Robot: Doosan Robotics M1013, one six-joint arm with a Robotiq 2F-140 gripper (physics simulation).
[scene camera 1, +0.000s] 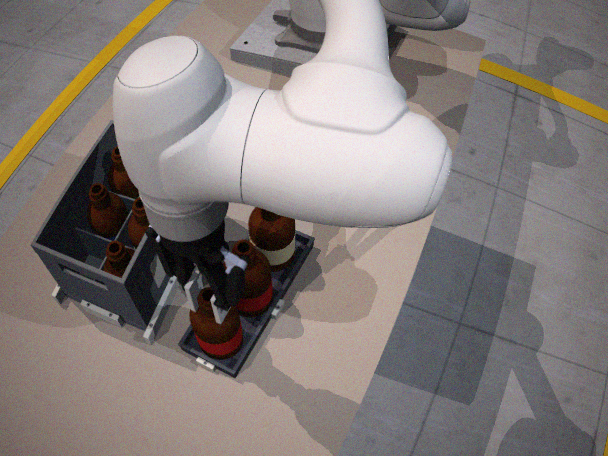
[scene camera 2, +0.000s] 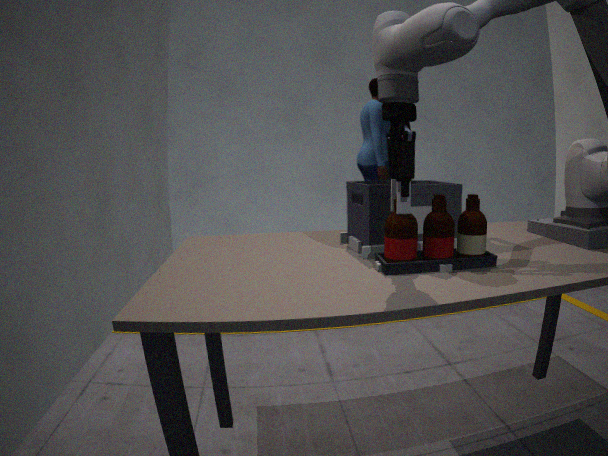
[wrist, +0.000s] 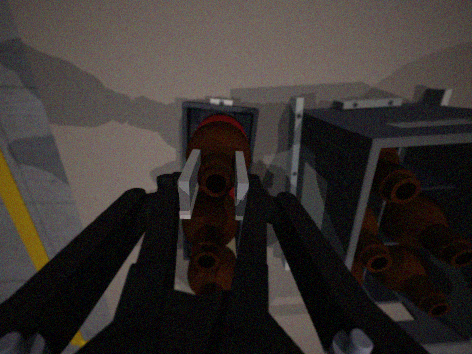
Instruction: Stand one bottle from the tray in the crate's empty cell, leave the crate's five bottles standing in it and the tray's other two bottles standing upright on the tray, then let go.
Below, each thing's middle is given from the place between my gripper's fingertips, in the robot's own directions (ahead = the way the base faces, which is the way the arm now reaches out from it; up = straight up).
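Relative to the pale rail (scene camera 1: pixel 167 297), my hand is 11 cm above, 12 cm to the left of and 9 cm past it. The cream-label bottle (scene camera 1: pixel 274 235) is 4 cm below my hand and 18 cm behind it.
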